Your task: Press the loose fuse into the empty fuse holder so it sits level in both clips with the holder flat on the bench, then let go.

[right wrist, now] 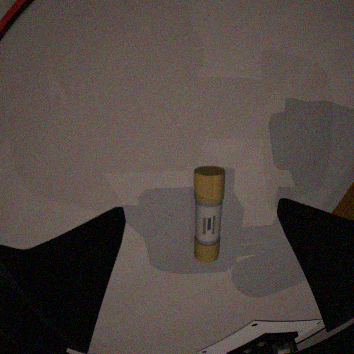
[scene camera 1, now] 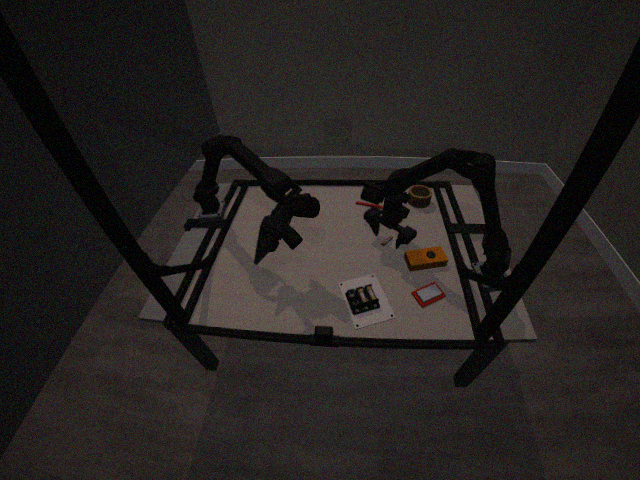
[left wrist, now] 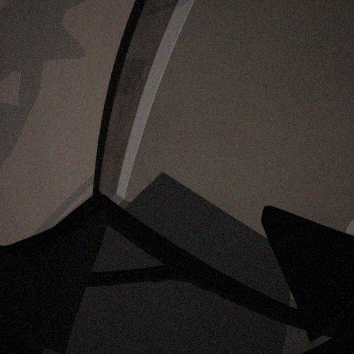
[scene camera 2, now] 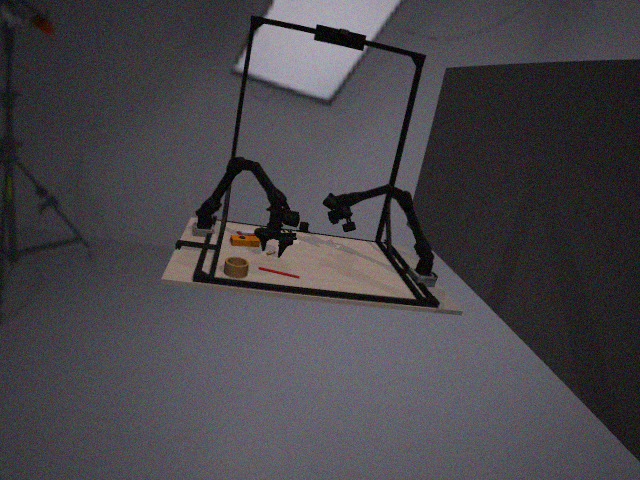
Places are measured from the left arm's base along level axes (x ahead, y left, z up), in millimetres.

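Where they show: left gripper, fingertip midpoint: (scene camera 1: 256, 260) (left wrist: 186, 215); right gripper, fingertip midpoint: (right wrist: 203, 211) (scene camera 1: 386, 241) (scene camera 2: 271, 254); left arm's base, origin of the base link: (scene camera 1: 211, 209) (scene camera 2: 422, 273); right arm's base, origin of the base link: (scene camera 1: 491, 272) (scene camera 2: 203, 226).
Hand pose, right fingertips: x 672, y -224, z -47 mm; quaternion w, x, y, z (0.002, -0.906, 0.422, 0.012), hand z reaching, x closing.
Note:
Things, the pixels of their top centre, and the offset from my right fingertips. "*": a spot on its surface instead.
- loose fuse, middle of its top: (right wrist: 209, 225) (scene camera 1: 387, 239) (scene camera 2: 271, 251) dx +1, dy -1, dz +14 mm
- white plate, surface spot: (scene camera 1: 381, 311) * dx -75, dy -281, dz +1 mm
- orange box, middle of its top: (scene camera 1: 426, 254) (scene camera 2: 245, 237) dx +109, dy -108, dz +33 mm
- red-rimmed tray-like item, middle of its top: (scene camera 1: 429, 292) (scene camera 2: 247, 231) dx +80, dy -241, dz +13 mm
- tape roll, middle of its top: (scene camera 2: 237, 261) (scene camera 1: 420, 191) dx +187, dy +218, dz +49 mm
- red stick, middle of its top: (scene camera 1: 377, 205) (scene camera 2: 279, 272) dx +4, dy +200, dz +5 mm
The loose fuse (scene camera 1: 387, 240) (scene camera 2: 270, 253) (right wrist: 208, 220), a pale tube with brass caps, lies on the bench. My right gripper (scene camera 1: 387, 240) (scene camera 2: 271, 253) (right wrist: 203, 211) is open above it, one finger on each side; a gap shows between each finger and the fuse. The black fuse holder (scene camera 1: 362, 299) (right wrist: 272, 340) is on a white plate (scene camera 1: 381, 311), which lies on the bench; two fuses sit in it, and the slot at the picture's left looks empty. Holder and plate are partly cut off in the right wrist view. My left gripper (scene camera 1: 256, 261) (left wrist: 186, 215) is open and empty above the bench at left.
An orange box (scene camera 1: 419, 259) (scene camera 2: 245, 240) stands right of the fuse in scene camera 1, with a red-rimmed tray-like item (scene camera 1: 429, 293) in front. A tape roll (scene camera 1: 419, 202) (scene camera 2: 236, 270) and a red stick (scene camera 1: 364, 204) (scene camera 2: 279, 272) are behind. A dark frame (scene camera 1: 258, 335) borders the bench.

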